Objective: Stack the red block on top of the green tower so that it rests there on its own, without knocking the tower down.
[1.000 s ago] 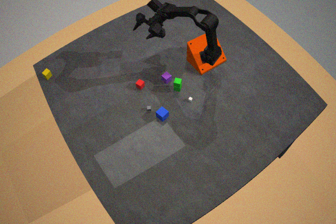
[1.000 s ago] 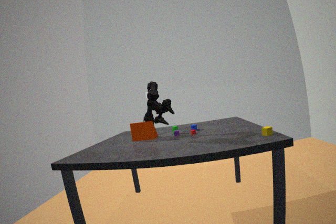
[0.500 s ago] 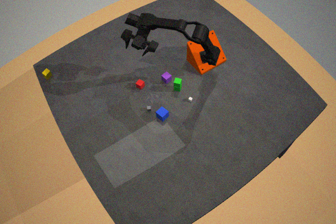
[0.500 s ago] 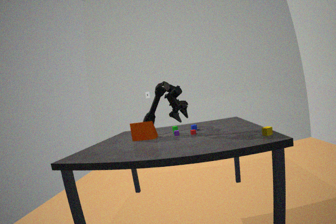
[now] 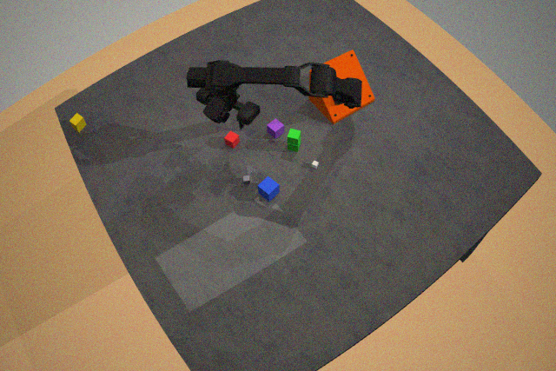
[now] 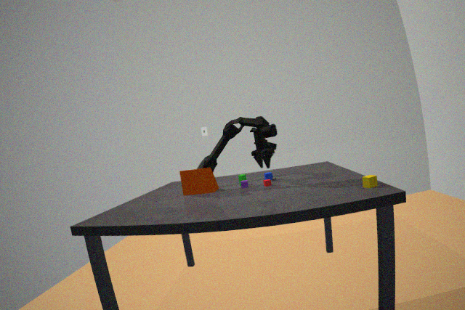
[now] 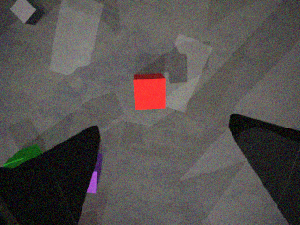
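My gripper tip is now 1 cm to the right of the red block and 8 cm above it. Also, from my gripper tip: purple block: 13 cm behind, 3 cm to the left, 8 cm below; blue block: 2 cm behind, 21 cm to the left, 8 cm below; small grey cube: 2 cm ahead, 15 cm to the left, 9 cm below.
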